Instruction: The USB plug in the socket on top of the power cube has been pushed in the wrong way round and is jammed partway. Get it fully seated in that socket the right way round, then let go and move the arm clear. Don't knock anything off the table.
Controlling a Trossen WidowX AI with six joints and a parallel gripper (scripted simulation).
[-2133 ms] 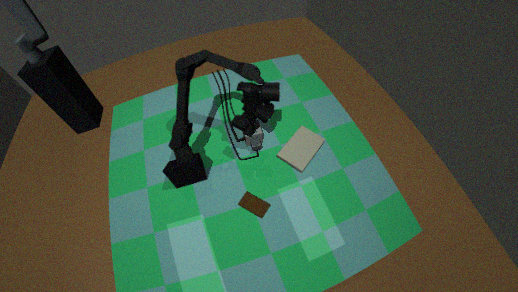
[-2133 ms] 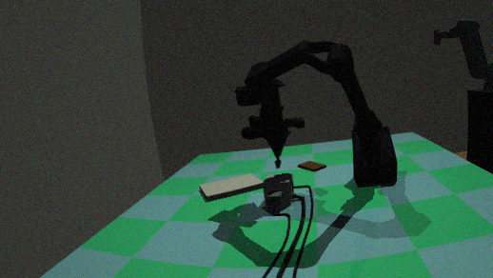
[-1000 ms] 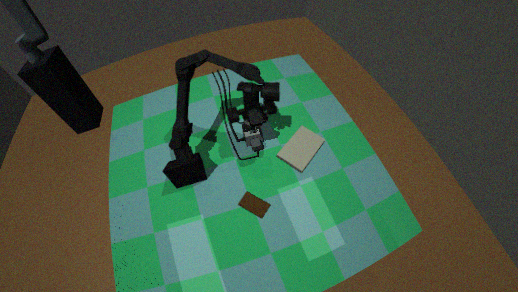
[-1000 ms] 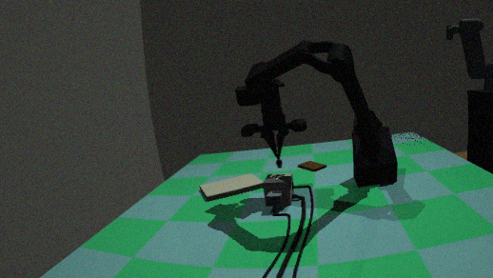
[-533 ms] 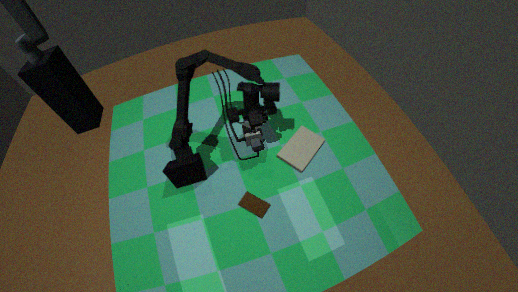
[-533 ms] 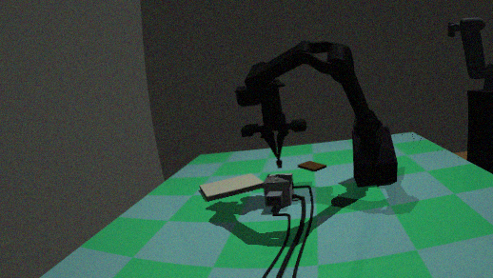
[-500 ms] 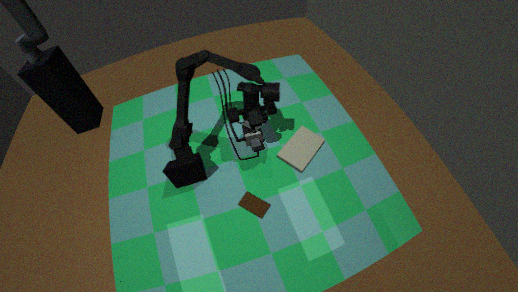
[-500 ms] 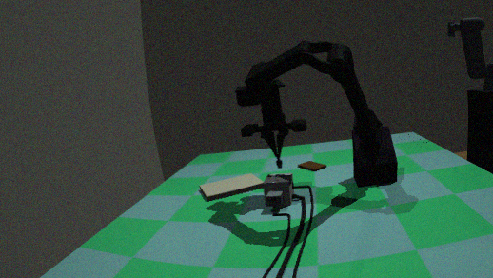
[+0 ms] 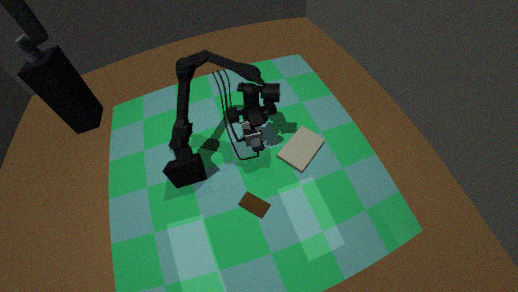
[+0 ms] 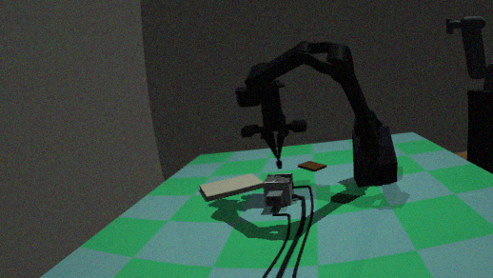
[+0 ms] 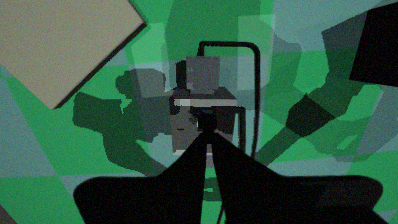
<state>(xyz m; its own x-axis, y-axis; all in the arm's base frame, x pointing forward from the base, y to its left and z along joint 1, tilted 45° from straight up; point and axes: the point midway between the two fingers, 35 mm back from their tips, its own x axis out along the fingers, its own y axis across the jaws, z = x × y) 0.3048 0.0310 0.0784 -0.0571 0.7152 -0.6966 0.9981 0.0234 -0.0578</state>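
Now: gripper tip 20 mm above the USB plug. Also, from my gripper tip: small brown block (290 mm to the right, 130 mm below, 80 mm behind).
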